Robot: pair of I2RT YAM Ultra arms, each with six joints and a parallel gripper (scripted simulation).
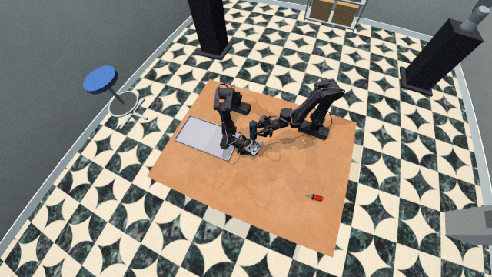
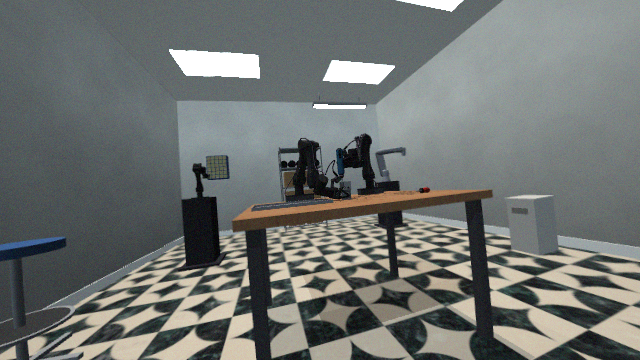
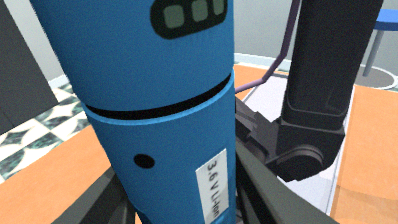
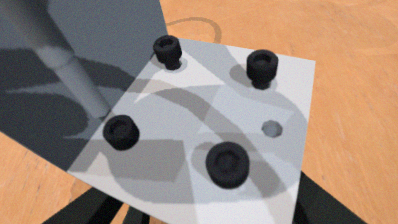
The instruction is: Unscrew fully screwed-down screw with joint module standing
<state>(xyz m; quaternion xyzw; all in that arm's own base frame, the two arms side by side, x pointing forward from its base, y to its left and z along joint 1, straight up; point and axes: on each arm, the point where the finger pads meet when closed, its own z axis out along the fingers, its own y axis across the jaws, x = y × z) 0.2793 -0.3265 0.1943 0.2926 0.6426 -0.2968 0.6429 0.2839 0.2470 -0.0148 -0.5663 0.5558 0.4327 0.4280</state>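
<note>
Now: the round joint module right at my right hand. From my right hand the other things lie so: grey mat 33 cm to the right, 2 cm below, 1 cm ahead; then grey bracket 5 cm above; then screw 5 cm above, 2 cm to the right, 1 cm ahead.
</note>
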